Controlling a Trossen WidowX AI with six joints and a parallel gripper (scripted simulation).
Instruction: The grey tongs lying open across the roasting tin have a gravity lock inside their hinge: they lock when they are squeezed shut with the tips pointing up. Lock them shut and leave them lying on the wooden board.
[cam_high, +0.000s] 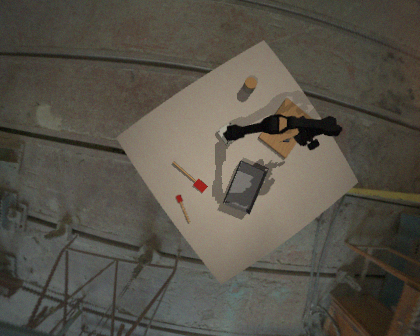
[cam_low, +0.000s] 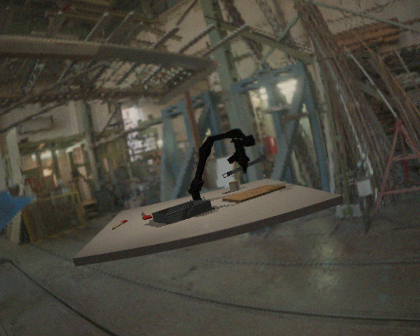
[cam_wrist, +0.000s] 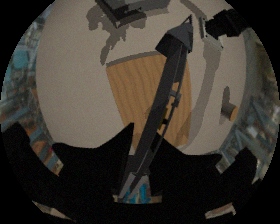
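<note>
Right now the wooden board is 70 mm behind my gripper tip, 40 mm to the left of it and 150 mm below it. From my gripper tip the other things lie so: roasting tin 120 mm ahead, 420 mm to the right, 130 mm below.
</note>
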